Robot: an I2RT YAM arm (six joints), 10 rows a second.
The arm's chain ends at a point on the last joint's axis. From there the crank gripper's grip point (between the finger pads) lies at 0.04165 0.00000 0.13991 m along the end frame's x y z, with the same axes.
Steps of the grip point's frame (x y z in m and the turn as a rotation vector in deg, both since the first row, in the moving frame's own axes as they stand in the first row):
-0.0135 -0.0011 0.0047 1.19 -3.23 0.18
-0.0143 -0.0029 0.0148 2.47 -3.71 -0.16
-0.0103 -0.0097 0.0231 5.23 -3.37 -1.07
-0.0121 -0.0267 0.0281 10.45 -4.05 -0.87
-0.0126 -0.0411 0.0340 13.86 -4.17 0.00
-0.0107 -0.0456 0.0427 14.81 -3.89 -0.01
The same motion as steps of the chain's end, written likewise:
-0.0056 0.0017 0.0026 1.19 -3.23 0.18
-0.0052 0.0033 0.0125 2.47 -3.71 -0.16
-0.0019 0.0039 0.0215 5.23 -3.37 -1.07
-0.0020 -0.0005 0.0279 10.45 -4.05 -0.87
-0.0024 -0.0072 0.0354 13.86 -4.17 0.00
-0.0012 -0.0095 0.0449 14.81 -3.89 -0.01

